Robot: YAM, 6 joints.
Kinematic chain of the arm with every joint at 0, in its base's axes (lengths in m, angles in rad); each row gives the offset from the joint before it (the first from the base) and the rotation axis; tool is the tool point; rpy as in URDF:
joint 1: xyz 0 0 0.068 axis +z
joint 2: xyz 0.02 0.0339 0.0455 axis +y
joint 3: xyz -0.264 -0.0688 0 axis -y
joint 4: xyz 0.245 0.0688 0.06 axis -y
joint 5: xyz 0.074 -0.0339 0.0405 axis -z
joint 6: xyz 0.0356 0 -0.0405 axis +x
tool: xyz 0 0 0 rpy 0 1.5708 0
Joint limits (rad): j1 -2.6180..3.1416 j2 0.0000..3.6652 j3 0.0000..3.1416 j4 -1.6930..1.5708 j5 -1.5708..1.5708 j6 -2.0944..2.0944
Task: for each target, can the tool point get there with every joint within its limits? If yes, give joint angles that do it. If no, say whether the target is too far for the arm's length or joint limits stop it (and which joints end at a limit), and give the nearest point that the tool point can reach.
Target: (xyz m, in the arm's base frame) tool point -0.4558 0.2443 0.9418
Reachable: no: too far | nearest point -0.3015 0.1616 0.6501 | short by 0.340 m
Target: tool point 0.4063 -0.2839 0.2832
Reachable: yes | joints -0.5544 2.4261 2.5309 -1.2685 0.8805 0.3135
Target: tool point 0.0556 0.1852 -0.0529
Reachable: yes | joints 1.3502 2.5475 0.8918 -0.8327 0.3961 0.6222
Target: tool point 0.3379 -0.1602 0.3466
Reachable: yes | joints -0.3576 1.6643 1.1720 0.8698 1.1026 -0.1292
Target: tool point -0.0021 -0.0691 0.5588
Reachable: yes | joints -2.0255 0.8308 1.2685 0.8724 -0.9253 1.3719
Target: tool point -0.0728 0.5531 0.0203
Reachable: yes | joints 1.6823 2.7141 1.8964 0.1724 -0.3077 -1.5014
